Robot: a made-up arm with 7 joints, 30 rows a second.
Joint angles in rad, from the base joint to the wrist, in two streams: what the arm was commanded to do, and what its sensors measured. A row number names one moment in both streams.
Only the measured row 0 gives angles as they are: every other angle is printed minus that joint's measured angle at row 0.
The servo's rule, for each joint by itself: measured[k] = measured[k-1] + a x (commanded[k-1-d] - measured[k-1]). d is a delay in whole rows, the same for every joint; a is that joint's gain. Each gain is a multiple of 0.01, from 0.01 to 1. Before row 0 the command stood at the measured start. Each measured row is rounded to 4 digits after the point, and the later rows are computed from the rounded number. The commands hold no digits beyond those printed.
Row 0, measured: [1.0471 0.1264 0.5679 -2.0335 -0.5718 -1.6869 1.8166]
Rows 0 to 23, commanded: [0.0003 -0.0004 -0.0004 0.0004 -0.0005 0.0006 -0.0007]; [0.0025 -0.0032 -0.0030 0.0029 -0.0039 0.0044 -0.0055]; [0.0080 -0.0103 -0.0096 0.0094 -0.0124 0.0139 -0.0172]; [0.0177 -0.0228 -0.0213 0.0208 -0.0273 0.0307 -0.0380]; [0.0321 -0.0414 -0.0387 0.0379 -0.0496 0.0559 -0.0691]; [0.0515 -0.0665 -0.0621 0.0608 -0.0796 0.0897 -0.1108]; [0.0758 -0.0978 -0.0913 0.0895 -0.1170 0.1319 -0.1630]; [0.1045 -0.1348 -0.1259 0.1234 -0.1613 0.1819 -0.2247]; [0.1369 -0.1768 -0.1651 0.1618 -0.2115 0.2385 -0.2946]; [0.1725 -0.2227 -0.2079 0.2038 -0.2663 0.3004 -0.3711]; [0.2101 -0.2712 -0.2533 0.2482 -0.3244 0.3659 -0.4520]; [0.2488 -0.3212 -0.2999 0.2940 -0.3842 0.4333 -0.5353]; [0.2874 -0.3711 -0.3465 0.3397 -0.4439 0.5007 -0.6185]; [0.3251 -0.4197 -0.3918 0.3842 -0.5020 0.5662 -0.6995]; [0.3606 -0.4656 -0.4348 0.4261 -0.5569 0.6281 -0.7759]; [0.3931 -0.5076 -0.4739 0.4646 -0.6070 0.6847 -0.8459]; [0.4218 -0.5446 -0.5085 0.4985 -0.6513 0.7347 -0.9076]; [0.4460 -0.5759 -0.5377 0.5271 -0.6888 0.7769 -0.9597]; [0.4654 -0.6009 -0.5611 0.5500 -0.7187 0.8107 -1.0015]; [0.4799 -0.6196 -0.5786 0.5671 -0.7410 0.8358 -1.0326]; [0.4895 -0.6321 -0.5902 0.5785 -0.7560 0.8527 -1.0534]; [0.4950 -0.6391 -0.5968 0.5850 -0.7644 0.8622 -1.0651]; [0.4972 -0.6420 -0.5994 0.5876 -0.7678 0.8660 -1.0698]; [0.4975 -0.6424 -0.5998 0.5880 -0.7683 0.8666 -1.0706]
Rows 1 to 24, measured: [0.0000 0.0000 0.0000 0.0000 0.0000 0.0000 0.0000]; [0.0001 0.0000 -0.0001 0.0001 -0.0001 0.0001 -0.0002]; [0.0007 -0.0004 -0.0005 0.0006 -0.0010 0.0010 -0.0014]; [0.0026 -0.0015 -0.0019 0.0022 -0.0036 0.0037 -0.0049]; [0.0065 -0.0038 -0.0048 0.0055 -0.0091 0.0094 -0.0122]; [0.0132 -0.0079 -0.0099 0.0113 -0.0184 0.0192 -0.0247]; [0.0232 -0.0143 -0.0177 0.0202 -0.0325 0.0340 -0.0436]; [0.0369 -0.0235 -0.0287 0.0327 -0.0519 0.0546 -0.0699]; [0.0545 -0.0357 -0.0433 0.0490 -0.0771 0.0813 -0.1040]; [0.0759 -0.0512 -0.0616 0.0693 -0.1080 0.1143 -0.1459]; [0.1010 -0.0701 -0.0835 0.0935 -0.1444 0.1534 -0.1954]; [0.1294 -0.0922 -0.1090 0.1213 -0.1858 0.1980 -0.2519]; [0.1604 -0.1174 -0.1376 0.1524 -0.2314 0.2474 -0.3142]; [0.1934 -0.1453 -0.1689 0.1861 -0.2803 0.3006 -0.3811]; [0.2276 -0.1755 -0.2023 0.2218 -0.3313 0.3564 -0.4511]; [0.2622 -0.2074 -0.2372 0.2586 -0.3832 0.4135 -0.5226]; [0.2962 -0.2404 -0.2727 0.2957 -0.4347 0.4705 -0.5937]; [0.3289 -0.2739 -0.3081 0.3322 -0.4845 0.5260 -0.6628]; [0.3593 -0.3071 -0.3425 0.3673 -0.5315 0.5787 -0.7281]; [0.3869 -0.3394 -0.3753 0.4002 -0.5746 0.6274 -0.7882]; [0.4111 -0.3702 -0.4058 0.4302 -0.6129 0.6712 -0.8420]; [0.4315 -0.3990 -0.4335 0.4569 -0.6458 0.7093 -0.8885]; [0.4480 -0.4254 -0.4580 0.4800 -0.6731 0.7414 -0.9274]; [0.4608 -0.4492 -0.4792 0.4994 -0.6949 0.7676 -0.9587]
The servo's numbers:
d 1
a 0.26 0.11 0.15 0.18 0.23 0.21 0.22

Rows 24 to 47, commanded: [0.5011 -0.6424 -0.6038 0.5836 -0.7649 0.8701 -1.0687]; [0.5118 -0.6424 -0.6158 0.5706 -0.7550 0.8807 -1.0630]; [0.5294 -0.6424 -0.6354 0.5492 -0.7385 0.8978 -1.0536]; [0.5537 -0.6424 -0.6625 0.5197 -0.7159 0.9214 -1.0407]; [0.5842 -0.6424 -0.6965 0.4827 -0.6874 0.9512 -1.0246]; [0.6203 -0.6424 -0.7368 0.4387 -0.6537 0.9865 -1.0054]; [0.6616 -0.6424 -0.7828 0.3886 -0.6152 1.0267 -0.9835]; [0.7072 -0.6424 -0.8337 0.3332 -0.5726 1.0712 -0.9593]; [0.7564 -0.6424 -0.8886 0.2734 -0.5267 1.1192 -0.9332]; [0.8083 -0.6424 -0.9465 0.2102 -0.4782 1.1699 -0.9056]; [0.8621 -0.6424 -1.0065 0.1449 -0.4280 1.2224 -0.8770]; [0.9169 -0.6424 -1.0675 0.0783 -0.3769 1.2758 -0.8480]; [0.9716 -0.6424 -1.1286 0.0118 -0.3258 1.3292 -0.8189]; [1.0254 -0.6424 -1.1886 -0.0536 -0.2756 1.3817 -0.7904]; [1.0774 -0.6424 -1.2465 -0.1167 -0.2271 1.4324 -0.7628]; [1.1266 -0.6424 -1.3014 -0.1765 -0.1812 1.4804 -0.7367]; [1.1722 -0.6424 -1.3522 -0.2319 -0.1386 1.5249 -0.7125]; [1.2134 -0.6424 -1.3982 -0.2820 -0.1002 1.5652 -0.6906]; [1.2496 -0.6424 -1.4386 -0.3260 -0.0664 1.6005 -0.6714]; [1.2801 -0.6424 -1.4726 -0.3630 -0.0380 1.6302 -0.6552]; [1.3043 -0.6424 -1.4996 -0.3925 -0.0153 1.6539 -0.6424]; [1.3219 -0.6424 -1.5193 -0.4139 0.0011 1.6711 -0.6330]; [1.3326 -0.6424 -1.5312 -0.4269 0.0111 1.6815 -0.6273]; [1.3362 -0.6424 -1.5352 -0.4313 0.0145 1.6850 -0.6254]
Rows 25 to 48, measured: [0.4703 -0.4705 -0.4973 0.5153 -0.7118 0.7884 -0.9833]; [0.4783 -0.4894 -0.5133 0.5276 -0.7240 0.8056 -1.0021]; [0.4870 -0.5062 -0.5287 0.5353 -0.7311 0.8214 -1.0155]; [0.4980 -0.5212 -0.5447 0.5378 -0.7328 0.8374 -1.0239]; [0.5125 -0.5345 -0.5624 0.5345 -0.7289 0.8550 -1.0276]; [0.5311 -0.5464 -0.5825 0.5252 -0.7194 0.8752 -1.0269]; [0.5543 -0.5570 -0.6056 0.5096 -0.7043 0.8986 -1.0222]; [0.5822 -0.5664 -0.6322 0.4878 -0.6838 0.9255 -1.0137]; [0.6147 -0.5748 -0.6624 0.4600 -0.6582 0.9561 -1.0017]; [0.6515 -0.5822 -0.6963 0.4264 -0.6280 0.9904 -0.9866]; [0.6923 -0.5888 -0.7338 0.3875 -0.5935 1.0281 -0.9688]; [0.7364 -0.5947 -0.7747 0.3438 -0.5554 1.0689 -0.9486]; [0.7833 -0.5999 -0.8186 0.2960 -0.5143 1.1123 -0.9265]; [0.8323 -0.6046 -0.8651 0.2448 -0.4709 1.1578 -0.9028]; [0.8825 -0.6088 -0.9136 0.1911 -0.4260 1.2048 -0.8781]; [0.9332 -0.6125 -0.9635 0.1357 -0.3803 1.2526 -0.8527]; [0.9835 -0.6158 -1.0142 0.0795 -0.3345 1.3004 -0.8272]; [1.0326 -0.6187 -1.0649 0.0234 -0.2894 1.3475 -0.8020]; [1.0796 -0.6213 -1.1149 -0.0316 -0.2459 1.3932 -0.7775]; [1.1238 -0.6236 -1.1635 -0.0846 -0.2046 1.4367 -0.7542]; [1.1644 -0.6257 -1.2099 -0.1347 -0.1663 1.4773 -0.7324]; [1.2008 -0.6275 -1.2534 -0.1811 -0.1316 1.5144 -0.7126]; [1.2323 -0.6291 -1.2933 -0.2230 -0.1011 1.5473 -0.6951]; [1.2584 -0.6306 -1.3290 -0.2597 -0.0753 1.5755 -0.6802]
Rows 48 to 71, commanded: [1.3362 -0.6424 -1.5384 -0.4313 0.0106 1.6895 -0.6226]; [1.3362 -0.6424 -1.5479 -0.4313 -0.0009 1.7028 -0.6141]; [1.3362 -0.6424 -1.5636 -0.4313 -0.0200 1.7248 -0.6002]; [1.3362 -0.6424 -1.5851 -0.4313 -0.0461 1.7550 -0.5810]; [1.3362 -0.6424 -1.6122 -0.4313 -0.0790 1.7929 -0.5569]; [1.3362 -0.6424 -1.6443 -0.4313 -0.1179 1.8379 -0.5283]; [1.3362 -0.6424 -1.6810 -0.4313 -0.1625 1.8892 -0.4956]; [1.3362 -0.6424 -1.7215 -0.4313 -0.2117 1.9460 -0.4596]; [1.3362 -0.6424 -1.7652 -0.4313 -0.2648 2.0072 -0.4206]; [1.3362 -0.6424 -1.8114 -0.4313 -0.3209 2.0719 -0.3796]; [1.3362 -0.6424 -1.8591 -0.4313 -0.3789 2.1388 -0.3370]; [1.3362 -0.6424 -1.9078 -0.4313 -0.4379 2.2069 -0.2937]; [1.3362 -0.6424 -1.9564 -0.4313 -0.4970 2.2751 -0.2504]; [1.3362 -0.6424 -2.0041 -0.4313 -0.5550 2.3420 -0.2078]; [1.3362 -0.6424 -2.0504 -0.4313 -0.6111 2.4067 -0.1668]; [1.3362 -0.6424 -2.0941 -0.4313 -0.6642 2.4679 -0.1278]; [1.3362 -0.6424 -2.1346 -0.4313 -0.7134 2.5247 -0.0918]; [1.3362 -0.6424 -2.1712 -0.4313 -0.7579 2.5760 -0.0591]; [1.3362 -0.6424 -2.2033 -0.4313 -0.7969 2.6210 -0.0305]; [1.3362 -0.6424 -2.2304 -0.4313 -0.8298 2.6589 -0.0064]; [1.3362 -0.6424 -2.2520 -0.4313 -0.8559 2.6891 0.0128]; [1.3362 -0.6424 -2.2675 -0.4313 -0.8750 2.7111 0.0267]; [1.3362 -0.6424 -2.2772 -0.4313 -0.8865 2.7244 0.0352]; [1.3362 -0.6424 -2.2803 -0.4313 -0.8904 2.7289 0.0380]
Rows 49 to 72, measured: [1.2786 -0.6319 -1.3599 -0.2906 -0.0546 1.5985 -0.6681]; [1.2936 -0.6331 -1.3867 -0.3159 -0.0396 1.6176 -0.6581]; [1.3047 -0.6341 -1.4109 -0.3367 -0.0307 1.6355 -0.6484]; [1.3129 -0.6350 -1.4338 -0.3537 -0.0282 1.6543 -0.6378]; [1.3190 -0.6358 -1.4565 -0.3677 -0.0323 1.6754 -0.6253]; [1.3235 -0.6365 -1.4799 -0.3791 -0.0430 1.7001 -0.6103]; [1.3268 -0.6371 -1.5046 -0.3885 -0.0602 1.7290 -0.5923]; [1.3292 -0.6377 -1.5311 -0.3962 -0.0837 1.7626 -0.5710]; [1.3310 -0.6382 -1.5597 -0.4025 -0.1131 1.8011 -0.5465]; [1.3324 -0.6387 -1.5905 -0.4077 -0.1480 1.8444 -0.5188]; [1.3334 -0.6391 -1.6236 -0.4119 -0.1878 1.8922 -0.4882]; [1.3341 -0.6395 -1.6589 -0.4154 -0.2318 1.9440 -0.4549]; [1.3346 -0.6398 -1.6962 -0.4183 -0.2792 1.9992 -0.4194]; [1.3350 -0.6401 -1.7352 -0.4206 -0.3293 2.0571 -0.3822]; [1.3353 -0.6404 -1.7755 -0.4225 -0.3812 2.1169 -0.3438]; [1.3355 -0.6406 -1.8167 -0.4241 -0.4341 2.1778 -0.3049]; [1.3357 -0.6408 -1.8583 -0.4254 -0.4870 2.2387 -0.2659]; [1.3358 -0.6410 -1.8997 -0.4265 -0.5391 2.2988 -0.2276]; [1.3359 -0.6412 -1.9404 -0.4274 -0.5894 2.3570 -0.1905]; [1.3360 -0.6413 -1.9798 -0.4281 -0.6371 2.4124 -0.1553]; [1.3361 -0.6414 -2.0174 -0.4287 -0.6814 2.4642 -0.1225]; [1.3361 -0.6415 -2.0526 -0.4292 -0.7215 2.5114 -0.0927]; [1.3361 -0.6416 -2.0848 -0.4296 -0.7568 2.5533 -0.0664]; [1.3361 -0.6417 -2.1137 -0.4299 -0.7866 2.5892 -0.0440]
